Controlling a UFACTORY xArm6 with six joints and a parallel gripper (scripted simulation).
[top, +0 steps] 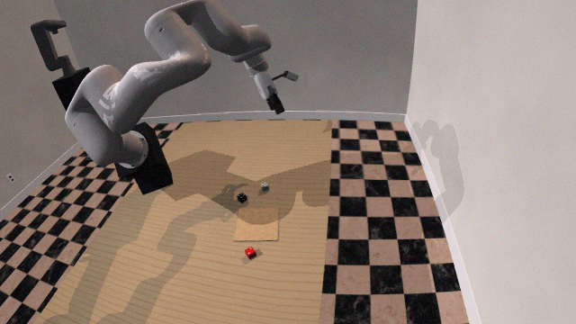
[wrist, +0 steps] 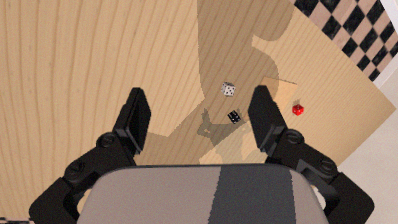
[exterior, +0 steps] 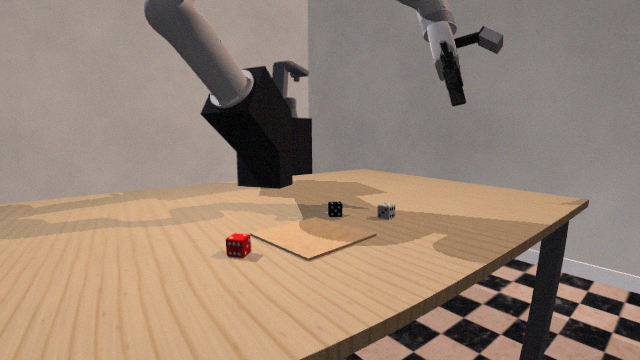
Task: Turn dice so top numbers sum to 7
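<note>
Now: hand 90 mm past the red die, 450 mm to the left of it and 230 mm above it. Also, from my hand: white die: 60 mm behind, 160 mm to the right, 230 mm below; then tan mat: 80 mm behind, 330 mm to the right, 240 mm below; then black die: 140 mm behind, 220 mm to the right, 230 mm below.
</note>
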